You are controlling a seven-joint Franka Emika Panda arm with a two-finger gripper.
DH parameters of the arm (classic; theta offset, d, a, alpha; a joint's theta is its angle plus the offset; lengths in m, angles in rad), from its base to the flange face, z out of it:
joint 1: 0 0.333 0 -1.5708
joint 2: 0 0 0 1.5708
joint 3: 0 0.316 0.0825 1.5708
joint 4: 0 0 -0.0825 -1.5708
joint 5: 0 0.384 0 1.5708
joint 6: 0 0 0.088 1.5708
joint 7: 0 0.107 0 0
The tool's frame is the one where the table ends.
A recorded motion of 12 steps. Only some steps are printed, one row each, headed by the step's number.
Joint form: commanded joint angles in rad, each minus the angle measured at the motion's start. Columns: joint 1, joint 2, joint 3, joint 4, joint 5, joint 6, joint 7.
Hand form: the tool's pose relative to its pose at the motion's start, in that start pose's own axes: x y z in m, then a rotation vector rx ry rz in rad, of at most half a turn. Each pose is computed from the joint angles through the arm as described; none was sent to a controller.
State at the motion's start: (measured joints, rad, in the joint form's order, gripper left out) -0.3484 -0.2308 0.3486 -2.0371 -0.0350 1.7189 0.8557
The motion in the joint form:
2: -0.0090 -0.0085 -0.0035 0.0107 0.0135 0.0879 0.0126
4: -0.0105 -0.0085 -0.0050 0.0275 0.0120 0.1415 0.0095
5: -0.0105 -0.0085 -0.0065 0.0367 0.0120 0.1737 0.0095
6: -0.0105 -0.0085 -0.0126 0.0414 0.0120 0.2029 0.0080
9: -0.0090 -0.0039 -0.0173 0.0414 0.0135 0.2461 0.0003
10: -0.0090 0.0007 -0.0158 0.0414 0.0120 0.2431 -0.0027
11: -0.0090 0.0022 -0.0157 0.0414 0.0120 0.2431 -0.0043
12: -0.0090 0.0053 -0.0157 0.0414 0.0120 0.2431 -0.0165
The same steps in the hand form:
2: 0.0090 -0.0026 -0.0166 0.0877 0.0598 0.0288
4: 0.0145 -0.0057 -0.0302 0.1397 0.1070 0.0291
5: 0.0175 -0.0074 -0.0382 0.1710 0.1341 0.0310
6: 0.0218 -0.0071 -0.0437 0.1970 0.1556 0.0357
9: 0.0263 -0.0092 -0.0465 0.2280 0.1793 0.0314
10: 0.0265 -0.0104 -0.0440 0.2222 0.1750 0.0262
11: 0.0268 -0.0107 -0.0433 0.2213 0.1739 0.0244
12: 0.0274 -0.0113 -0.0419 0.2187 0.1725 0.0120

